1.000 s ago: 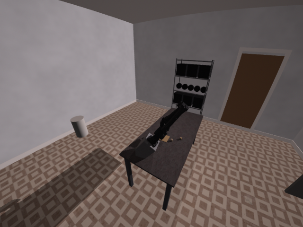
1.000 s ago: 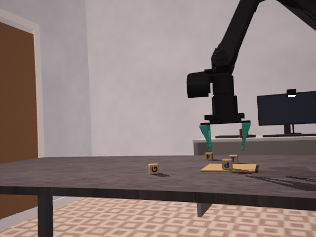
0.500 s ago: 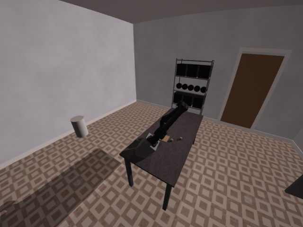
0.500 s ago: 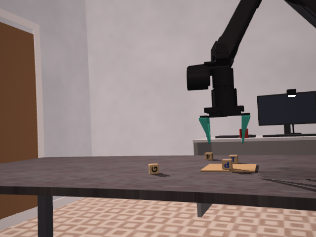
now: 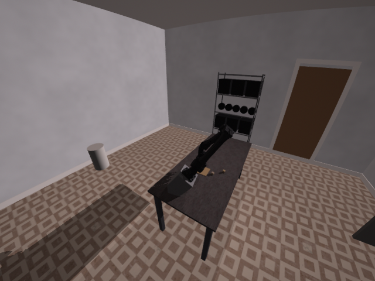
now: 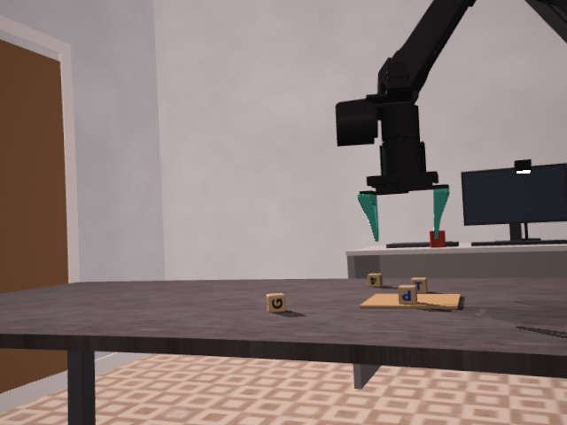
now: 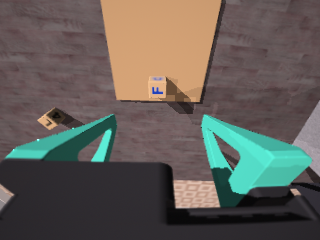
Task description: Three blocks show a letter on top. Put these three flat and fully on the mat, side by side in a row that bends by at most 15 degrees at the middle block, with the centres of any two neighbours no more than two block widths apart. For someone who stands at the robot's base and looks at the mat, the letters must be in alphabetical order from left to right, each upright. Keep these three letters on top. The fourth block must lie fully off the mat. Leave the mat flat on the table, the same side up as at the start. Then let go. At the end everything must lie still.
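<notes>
Now: the mat 4 cm to the right of my hand and 11 cm below it. Also, from my hand: block: 1 cm behind, 16 cm to the right, 9 cm below.
</notes>
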